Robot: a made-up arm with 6 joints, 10 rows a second.
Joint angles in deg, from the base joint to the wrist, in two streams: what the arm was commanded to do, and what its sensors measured. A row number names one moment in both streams.
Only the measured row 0 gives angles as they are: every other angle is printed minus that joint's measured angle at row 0.
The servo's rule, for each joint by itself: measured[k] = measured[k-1] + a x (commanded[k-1-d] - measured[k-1]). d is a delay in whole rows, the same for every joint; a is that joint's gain. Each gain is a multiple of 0.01, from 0.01 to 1. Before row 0 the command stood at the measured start. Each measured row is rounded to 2 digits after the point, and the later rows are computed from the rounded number. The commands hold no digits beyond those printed.
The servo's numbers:
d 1
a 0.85 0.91 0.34 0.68 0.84 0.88
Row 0, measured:
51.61, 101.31, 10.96, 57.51, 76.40, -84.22
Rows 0 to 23, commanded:
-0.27, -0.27, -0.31, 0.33, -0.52, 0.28
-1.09, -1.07, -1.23, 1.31, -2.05, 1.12
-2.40, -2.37, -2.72, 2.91, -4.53, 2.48
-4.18, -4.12, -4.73, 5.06, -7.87, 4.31
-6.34, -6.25, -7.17, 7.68, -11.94, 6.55
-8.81, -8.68, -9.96, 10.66, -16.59, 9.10
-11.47, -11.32, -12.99, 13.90, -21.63, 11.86
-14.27, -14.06, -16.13, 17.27, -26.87, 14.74
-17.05, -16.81, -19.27, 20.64, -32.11, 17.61
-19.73, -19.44, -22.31, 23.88, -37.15, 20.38
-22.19, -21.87, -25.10, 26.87, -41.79, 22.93
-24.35, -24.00, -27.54, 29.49, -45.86, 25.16
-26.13, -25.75, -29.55, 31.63, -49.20, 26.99
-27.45, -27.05, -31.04, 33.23, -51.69, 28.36
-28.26, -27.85, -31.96, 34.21, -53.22, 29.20
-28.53, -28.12, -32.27, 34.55, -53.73, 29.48
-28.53, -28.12, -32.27, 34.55, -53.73, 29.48
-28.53, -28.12, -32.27, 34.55, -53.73, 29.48
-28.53, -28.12, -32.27, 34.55, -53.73, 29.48
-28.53, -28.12, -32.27, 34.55, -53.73, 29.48
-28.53, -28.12, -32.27, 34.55, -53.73, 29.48
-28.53, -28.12, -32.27, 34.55, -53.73, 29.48
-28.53, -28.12, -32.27, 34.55, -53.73, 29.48
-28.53, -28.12, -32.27, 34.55, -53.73, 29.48
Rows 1 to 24, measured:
0.00, 0.00, 0.00, 0.00, 0.00, 0.00
-0.23, -0.25, -0.11, 0.22, -0.44, 0.25
-0.96, -1.00, -0.49, 0.96, -1.79, 1.02
-2.18, -2.25, -1.25, 2.29, -4.09, 2.30
-3.88, -3.95, -2.43, 4.17, -7.27, 4.07
-5.97, -6.04, -4.04, 6.56, -11.19, 6.25
-8.38, -8.44, -6.05, 9.35, -15.73, 8.76
-11.01, -11.06, -8.41, 12.44, -20.69, 11.49
-13.78, -13.79, -11.03, 15.72, -25.88, 14.35
-16.56, -16.54, -13.83, 19.07, -31.11, 17.22
-19.25, -19.18, -16.71, 22.34, -36.18, 20.00
-21.75, -21.63, -19.56, 25.42, -40.89, 22.58
-23.96, -23.79, -22.27, 28.19, -45.06, 24.85
-25.80, -25.57, -24.75, 30.53, -48.54, 26.73
-27.20, -26.92, -26.89, 32.37, -51.19, 28.16
-28.10, -27.77, -28.61, 33.62, -52.90, 29.08
-28.47, -28.09, -29.85, 34.25, -53.60, 29.43
-28.52, -28.12, -30.67, 34.45, -53.71, 29.47
-28.53, -28.12, -31.21, 34.52, -53.73, 29.48
-28.53, -28.12, -31.57, 34.54, -53.73, 29.48
-28.53, -28.12, -31.81, 34.55, -53.73, 29.48
-28.53, -28.12, -31.97, 34.55, -53.73, 29.48
-28.53, -28.12, -32.07, 34.55, -53.73, 29.48
-28.53, -28.12, -32.14, 34.55, -53.73, 29.48

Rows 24 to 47, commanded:
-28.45, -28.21, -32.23, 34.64, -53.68, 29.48
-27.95, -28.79, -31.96, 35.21, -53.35, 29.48
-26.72, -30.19, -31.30, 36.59, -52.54, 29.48
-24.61, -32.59, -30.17, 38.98, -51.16, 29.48
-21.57, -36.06, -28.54, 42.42, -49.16, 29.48
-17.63, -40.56, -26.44, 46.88, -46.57, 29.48
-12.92, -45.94, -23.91, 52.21, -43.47, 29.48
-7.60, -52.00, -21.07, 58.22, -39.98, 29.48
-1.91, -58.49, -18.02, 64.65, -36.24, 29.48
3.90, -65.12, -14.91, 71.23, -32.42, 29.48
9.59, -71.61, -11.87, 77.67, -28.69, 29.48
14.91, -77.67, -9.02, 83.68, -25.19, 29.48
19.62, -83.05, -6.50, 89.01, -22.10, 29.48
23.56, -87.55, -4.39, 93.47, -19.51, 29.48
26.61, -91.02, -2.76, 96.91, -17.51, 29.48
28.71, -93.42, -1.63, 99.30, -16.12, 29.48
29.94, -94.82, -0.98, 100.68, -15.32, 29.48
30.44, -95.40, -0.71, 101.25, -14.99, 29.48
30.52, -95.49, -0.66, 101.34, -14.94, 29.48
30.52, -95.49, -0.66, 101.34, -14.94, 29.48
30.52, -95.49, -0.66, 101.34, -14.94, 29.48
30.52, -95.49, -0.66, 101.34, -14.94, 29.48
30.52, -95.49, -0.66, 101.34, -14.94, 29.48
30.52, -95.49, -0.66, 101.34, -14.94, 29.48
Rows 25 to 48, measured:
-28.53, -28.12, -32.18, 34.55, -53.73, 29.48
-28.46, -28.20, -32.20, 34.61, -53.69, 29.48
-28.03, -28.74, -32.12, 35.02, -53.40, 29.48
-26.92, -30.06, -31.84, 36.09, -52.68, 29.48
-24.96, -32.36, -31.27, 38.06, -51.40, 29.48
-22.08, -35.73, -30.34, 41.02, -49.52, 29.48
-18.30, -40.13, -29.01, 45.00, -47.04, 29.48
-13.73, -45.42, -27.28, 49.90, -44.04, 29.48
-8.52, -51.41, -25.17, 55.56, -40.63, 29.48
-2.90, -57.85, -22.74, 61.74, -36.94, 29.48
2.88, -64.47, -20.08, 68.19, -33.14, 29.48
8.58, -70.97, -17.29, 74.64, -29.40, 29.48
13.96, -77.07, -14.48, 80.79, -25.86, 29.48
18.77, -82.51, -11.77, 86.38, -22.70, 29.48
22.84, -87.10, -9.26, 91.20, -20.02, 29.48
26.04, -90.67, -7.05, 95.08, -17.91, 29.48
28.31, -93.17, -5.21, 97.95, -16.41, 29.48
29.70, -94.67, -3.77, 99.81, -15.49, 29.48
30.33, -95.33, -2.73, 100.79, -15.07, 29.48
30.49, -95.48, -2.03, 101.16, -14.96, 29.48
30.52, -95.49, -1.56, 101.28, -14.94, 29.48
30.52, -95.49, -1.25, 101.32, -14.94, 29.48
30.52, -95.49, -1.05, 101.33, -14.94, 29.48
30.52, -95.49, -0.92, 101.34, -14.94, 29.48

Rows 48 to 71, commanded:
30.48, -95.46, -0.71, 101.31, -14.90, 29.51
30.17, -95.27, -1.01, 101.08, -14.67, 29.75
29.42, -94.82, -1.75, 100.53, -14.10, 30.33
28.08, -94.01, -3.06, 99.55, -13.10, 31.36
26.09, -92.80, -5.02, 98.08, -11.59, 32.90
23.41, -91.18, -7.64, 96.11, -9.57, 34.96
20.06, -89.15, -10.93, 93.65, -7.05, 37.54
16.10, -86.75, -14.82, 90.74, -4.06, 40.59
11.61, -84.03, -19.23, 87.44, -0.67, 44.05
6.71, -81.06, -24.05, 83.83, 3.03, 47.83
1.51, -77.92, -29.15, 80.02, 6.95, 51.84
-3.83, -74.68, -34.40, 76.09, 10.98, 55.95
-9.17, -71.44, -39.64, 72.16, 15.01, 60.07
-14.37, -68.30, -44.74, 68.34, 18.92, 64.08
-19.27, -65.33, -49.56, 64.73, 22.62, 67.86
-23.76, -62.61, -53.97, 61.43, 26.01, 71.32
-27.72, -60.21, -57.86, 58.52, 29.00, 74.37
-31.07, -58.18, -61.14, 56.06, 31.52, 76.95
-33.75, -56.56, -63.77, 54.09, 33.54, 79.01
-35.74, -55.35, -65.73, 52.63, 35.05, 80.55
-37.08, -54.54, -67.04, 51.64, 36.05, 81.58
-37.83, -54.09, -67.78, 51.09, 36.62, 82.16
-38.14, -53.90, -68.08, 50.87, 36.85, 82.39
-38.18, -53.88, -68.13, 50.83, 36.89, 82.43
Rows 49 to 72, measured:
30.52, -95.49, -0.83, 101.34, -14.94, 29.48
30.49, -95.46, -0.79, 101.32, -14.91, 29.51
30.22, -95.29, -0.86, 101.16, -14.71, 29.72
29.54, -94.86, -1.16, 100.73, -14.20, 30.26
28.30, -94.09, -1.81, 99.93, -13.28, 31.23
26.42, -92.92, -2.90, 98.67, -11.86, 32.70
23.86, -91.34, -4.51, 96.93, -9.94, 34.69
20.63, -89.35, -6.69, 94.70, -7.51, 37.20
16.78, -86.98, -9.45, 92.01, -4.61, 40.18
12.39, -84.30, -12.78, 88.90, -1.30, 43.59
7.56, -81.35, -16.61, 85.45, 2.34, 47.32
2.42, -78.23, -20.87, 81.76, 6.21, 51.30
-2.89, -75.00, -25.47, 77.90, 10.22, 55.39
-8.23, -71.76, -30.29, 74.00, 14.24, 59.51
-13.45, -68.61, -35.20, 70.15, 18.17, 63.53
-18.40, -65.63, -40.08, 66.46, 21.91, 67.34
-22.96, -62.88, -44.80, 63.04, 25.35, 70.84
-27.01, -60.45, -49.24, 59.97, 28.42, 73.95
-30.46, -58.38, -53.29, 57.31, 31.02, 76.59
-33.26, -56.72, -56.85, 55.12, 33.14, 78.72
-35.37, -55.47, -59.87, 53.43, 34.74, 80.33
-36.82, -54.62, -62.31, 52.21, 35.84, 81.43
-37.68, -54.14, -64.17, 51.45, 36.50, 82.07
-38.07, -53.92, -65.50, 51.06, 36.79, 82.35

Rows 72 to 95, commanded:
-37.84, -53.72, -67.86, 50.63, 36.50, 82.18
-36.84, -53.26, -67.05, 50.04, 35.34, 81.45
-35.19, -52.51, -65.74, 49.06, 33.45, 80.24
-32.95, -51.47, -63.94, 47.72, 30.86, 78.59
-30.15, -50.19, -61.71, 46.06, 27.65, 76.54
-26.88, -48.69, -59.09, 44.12, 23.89, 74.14
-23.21, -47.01, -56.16, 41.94, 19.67, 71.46
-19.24, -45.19, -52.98, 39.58, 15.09, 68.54
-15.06, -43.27, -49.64, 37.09, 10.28, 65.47
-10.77, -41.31, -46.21, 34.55, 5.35, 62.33
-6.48, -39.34, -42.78, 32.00, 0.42, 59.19
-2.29, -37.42, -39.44, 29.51, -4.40, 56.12
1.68, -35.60, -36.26, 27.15, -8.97, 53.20
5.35, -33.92, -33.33, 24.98, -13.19, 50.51
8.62, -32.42, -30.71, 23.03, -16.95, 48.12
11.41, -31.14, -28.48, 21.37, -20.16, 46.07
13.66, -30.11, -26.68, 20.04, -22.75, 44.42
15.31, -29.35, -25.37, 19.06, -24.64, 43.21
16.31, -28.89, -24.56, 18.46, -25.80, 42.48
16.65, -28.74, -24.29, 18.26, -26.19, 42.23
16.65, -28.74, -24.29, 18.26, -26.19, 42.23
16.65, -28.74, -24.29, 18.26, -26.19, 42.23
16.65, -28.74, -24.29, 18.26, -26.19, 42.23
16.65, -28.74, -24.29, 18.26, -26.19, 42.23
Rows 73 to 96, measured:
-38.16, -53.88, -66.39, 50.90, 36.87, 82.42
-37.89, -53.73, -66.89, 50.72, 36.56, 82.21
-37.00, -53.30, -66.94, 50.26, 35.54, 81.54
-35.46, -52.58, -66.53, 49.44, 33.78, 80.40
-33.33, -51.57, -65.65, 48.27, 31.33, 78.81
-30.63, -50.31, -64.31, 46.77, 28.24, 76.81
-27.44, -48.84, -62.54, 44.97, 24.59, 74.46
-23.84, -47.17, -60.37, 42.91, 20.46, 71.82
-19.93, -45.37, -57.86, 40.65, 15.95, 68.93
-15.79, -43.46, -55.07, 38.23, 11.19, 65.89
-11.52, -41.50, -52.06, 35.73, 6.28, 62.76
-7.24, -39.53, -48.90, 33.19, 1.36, 59.62
-3.03, -37.61, -45.68, 30.69, -3.48, 56.54
0.97, -35.78, -42.48, 28.28, -8.09, 53.60
4.69, -34.09, -39.37, 26.04, -12.37, 50.88
8.03, -32.57, -36.43, 23.99, -16.22, 48.45
10.90, -31.27, -33.73, 22.21, -19.53, 46.36
13.25, -30.21, -31.33, 20.73, -22.23, 44.65
15.00, -29.43, -29.30, 19.59, -24.25, 43.38
16.11, -28.94, -27.69, 18.82, -25.55, 42.59
16.57, -28.76, -26.53, 18.44, -26.09, 42.27
16.64, -28.74, -25.77, 18.32, -26.17, 42.23
16.65, -28.74, -25.27, 18.28, -26.19, 42.23
16.65, -28.74, -24.94, 18.27, -26.19, 42.23

